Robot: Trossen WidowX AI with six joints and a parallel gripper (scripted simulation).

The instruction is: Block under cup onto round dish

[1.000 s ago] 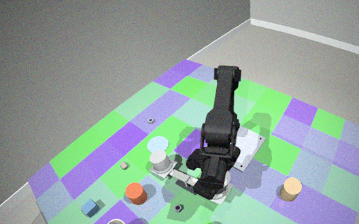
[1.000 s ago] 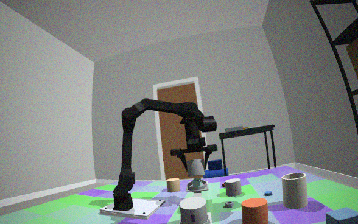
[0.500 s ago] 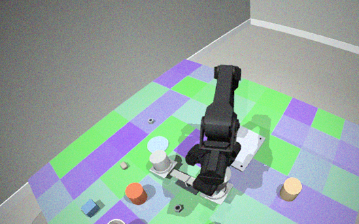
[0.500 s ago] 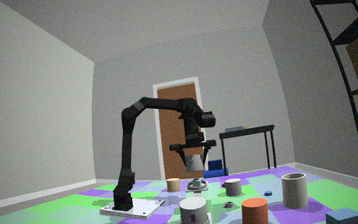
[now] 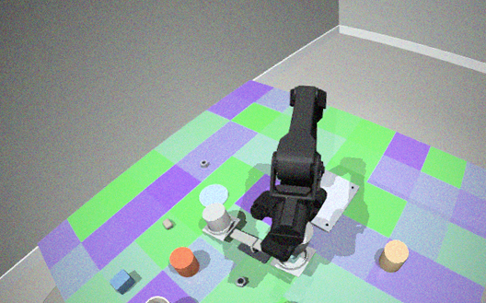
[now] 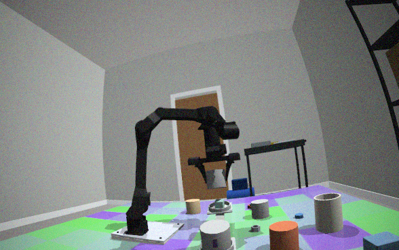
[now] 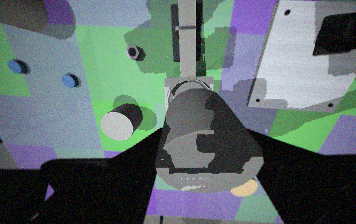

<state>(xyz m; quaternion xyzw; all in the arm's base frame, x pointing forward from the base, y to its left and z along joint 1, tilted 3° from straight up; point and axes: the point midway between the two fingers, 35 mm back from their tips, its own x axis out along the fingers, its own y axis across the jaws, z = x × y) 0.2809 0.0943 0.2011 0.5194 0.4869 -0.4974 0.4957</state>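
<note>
My gripper tip is now 80 mm above the pale teal block and 10 mm to the left of it. Round my gripper tip: tan cylinder (250 mm to the left, 150 mm behind, 130 mm below); then grey cup (280 mm to the right, 110 mm below, 10 mm behind); then red item (190 mm to the left, 160 mm below, 160 mm ahead).
</note>
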